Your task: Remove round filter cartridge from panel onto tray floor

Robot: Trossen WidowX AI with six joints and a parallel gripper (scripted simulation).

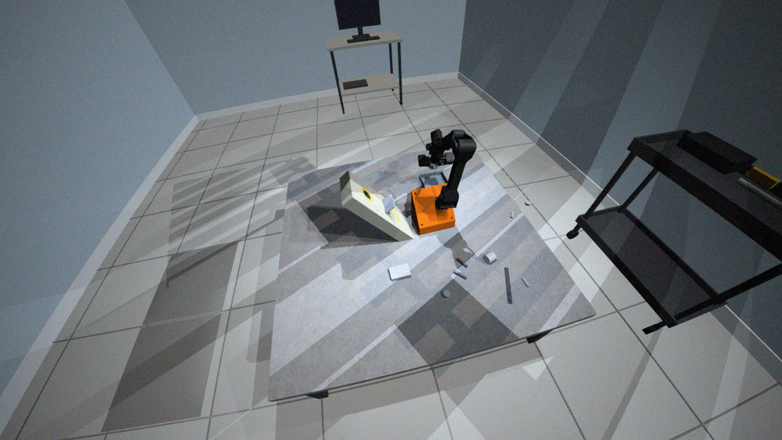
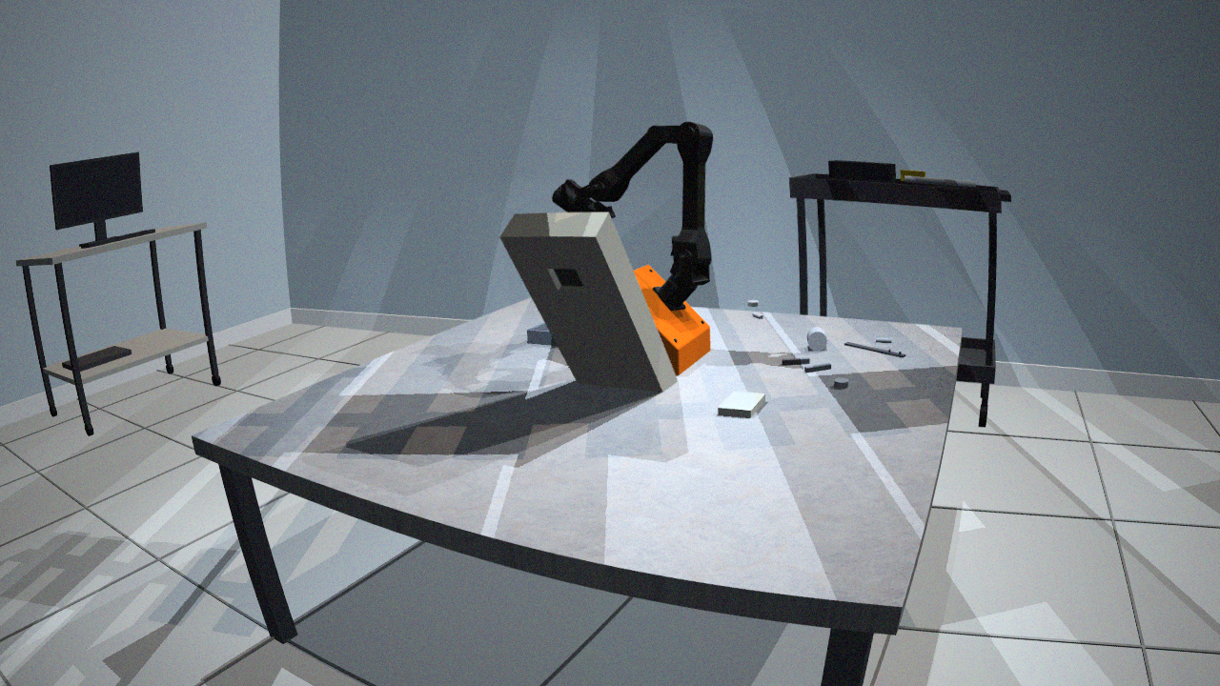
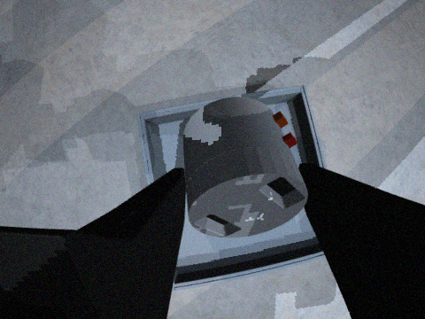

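My gripper tip is now 130 mm above the low grey tray and 10 mm past it. Round my gripper tip: beige service panel (340 mm ahead, 330 mm to the left, 50 mm above); grey round filter cartridge (right at my gripper tip); white cylinder (570 mm to the left, 150 mm behind, 110 mm below).
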